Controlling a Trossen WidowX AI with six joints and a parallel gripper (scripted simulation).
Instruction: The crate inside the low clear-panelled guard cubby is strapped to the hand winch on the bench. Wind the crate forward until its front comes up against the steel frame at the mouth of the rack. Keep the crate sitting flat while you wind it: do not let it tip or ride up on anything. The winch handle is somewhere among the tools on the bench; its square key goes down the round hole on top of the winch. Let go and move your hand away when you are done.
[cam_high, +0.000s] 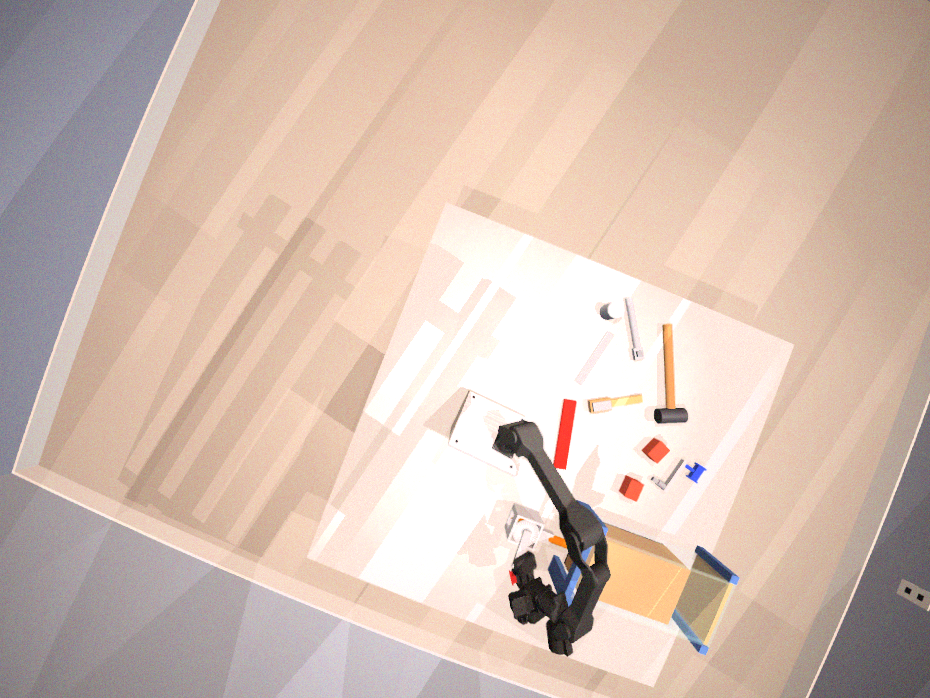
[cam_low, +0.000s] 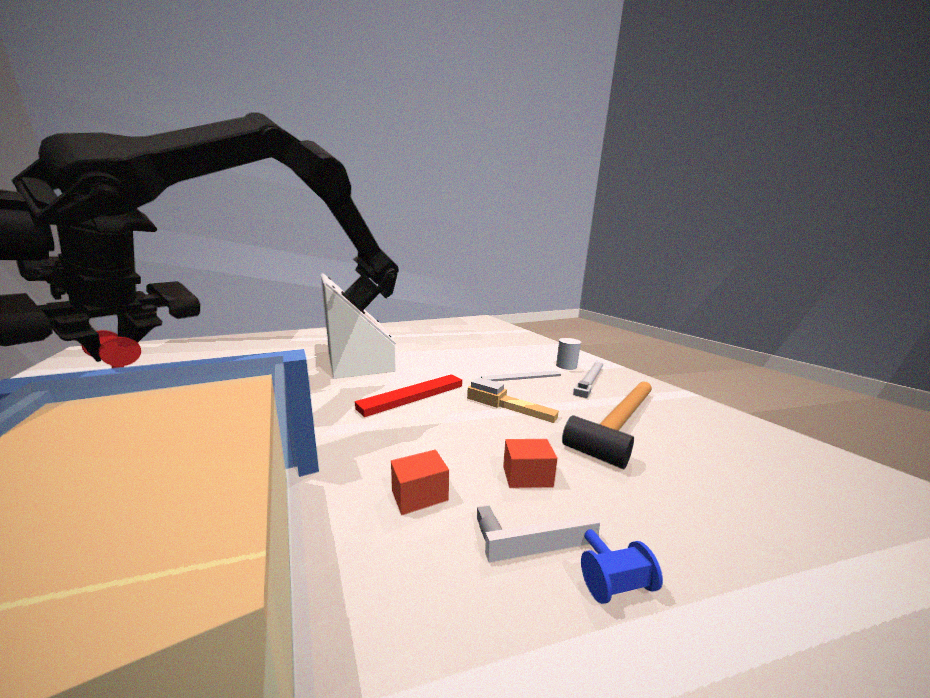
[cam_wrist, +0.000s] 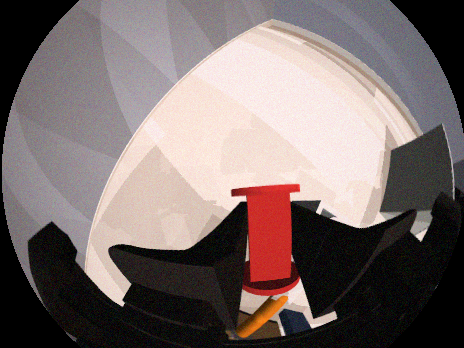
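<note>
The winch handle is 5 cm to the left of my gripper tip and 3 cm below it. The rest, counted from my gripper tip: red knob 1 cm to the left, 1 cm ahead; winch 10 cm to the left, 10 cm below, 2 cm behind; blue steel frame 15 cm ahead, 13 cm to the left, 3 cm below.
</note>
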